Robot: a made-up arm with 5 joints.
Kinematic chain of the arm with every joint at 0, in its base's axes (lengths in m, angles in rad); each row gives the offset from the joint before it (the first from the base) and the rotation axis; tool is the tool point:
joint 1: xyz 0 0 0.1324 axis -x
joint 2: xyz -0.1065 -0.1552 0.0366 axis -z
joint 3: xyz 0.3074 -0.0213 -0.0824 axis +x
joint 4: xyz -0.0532 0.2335 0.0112 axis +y
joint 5: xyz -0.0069 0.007 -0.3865 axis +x
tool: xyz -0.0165 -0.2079 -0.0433
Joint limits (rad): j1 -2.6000..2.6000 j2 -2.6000..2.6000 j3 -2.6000..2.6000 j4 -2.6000..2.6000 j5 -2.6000..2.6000
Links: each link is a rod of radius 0.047 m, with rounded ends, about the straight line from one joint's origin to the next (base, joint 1, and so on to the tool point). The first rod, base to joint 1, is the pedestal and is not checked.
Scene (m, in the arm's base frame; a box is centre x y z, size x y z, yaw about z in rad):
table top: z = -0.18
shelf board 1: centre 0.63 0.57 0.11 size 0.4 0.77 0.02 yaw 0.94
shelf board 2: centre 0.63 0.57 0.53 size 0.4 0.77 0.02 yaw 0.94
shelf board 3: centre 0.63 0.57 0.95 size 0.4 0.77 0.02 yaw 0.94
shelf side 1: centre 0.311 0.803 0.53 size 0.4 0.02 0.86 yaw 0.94
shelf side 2: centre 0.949 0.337 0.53 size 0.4 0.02 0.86 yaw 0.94
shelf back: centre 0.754 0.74 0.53 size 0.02 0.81 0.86 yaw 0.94
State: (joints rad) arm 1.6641 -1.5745 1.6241 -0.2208 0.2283
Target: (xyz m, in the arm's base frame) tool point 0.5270 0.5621 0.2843
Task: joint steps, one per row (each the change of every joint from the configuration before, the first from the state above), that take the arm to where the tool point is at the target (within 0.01 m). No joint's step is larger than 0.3 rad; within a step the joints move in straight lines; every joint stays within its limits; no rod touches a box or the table.
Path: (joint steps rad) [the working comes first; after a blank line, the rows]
Joints at the target: 2.0284 0.3246 2.6000 -0.8142 1.3815
Straight joint move there: touches shelf board 1, the table top.

1: -0.1039 0.1560 0.2440 0.1601 -0.1086
2: -0.1040 0.1560 0.2439 0.1601 -0.1086
3: -0.1039 0.1560 0.2440 0.1602 -0.1086
4: -0.1040 0.1559 0.2440 0.1601 -0.1086
5: 0.0326 0.1712 0.0000 -0.1544 0.2870
6: 0.0326 0.1712 0.0000 -0.1543 0.2870
7: 0.0325 0.1711 0.0000 -0.1544 0.2870
8: 0.0326 0.1712 0.0000 -0.1544 0.2871
9: 0.0325 0.1712 0.0000 -0.1543 0.2870
10: 0.2058 0.1397 0.0000 -0.1540 0.0508
11: 0.2057 0.1398 0.0000 -0.1541 0.0508
12: 0.2058 0.1398 0.0000 -0.1540 0.0509

